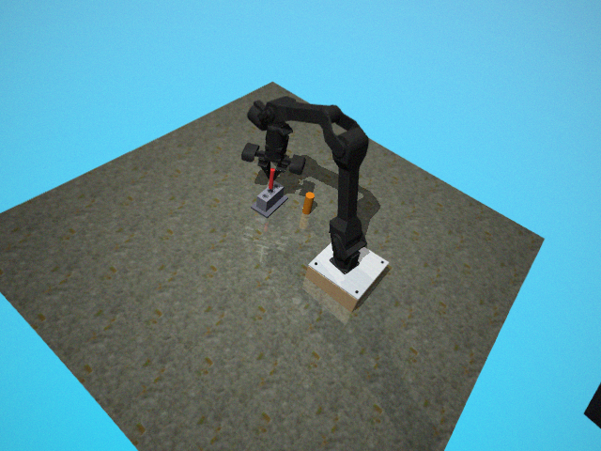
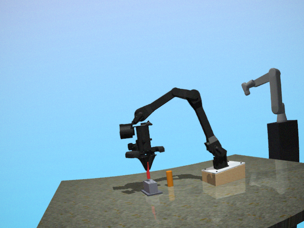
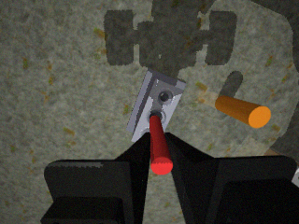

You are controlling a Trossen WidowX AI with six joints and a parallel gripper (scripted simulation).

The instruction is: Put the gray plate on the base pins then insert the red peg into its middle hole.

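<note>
Now: gripper tip 7 cm above the gray plate. From my gripper tip the other things lie so: orange cylinder: 10 cm behind, 8 cm to the right, 7 cm below; red peg: right at my gripper tip; gray base: 11 cm below.
</note>
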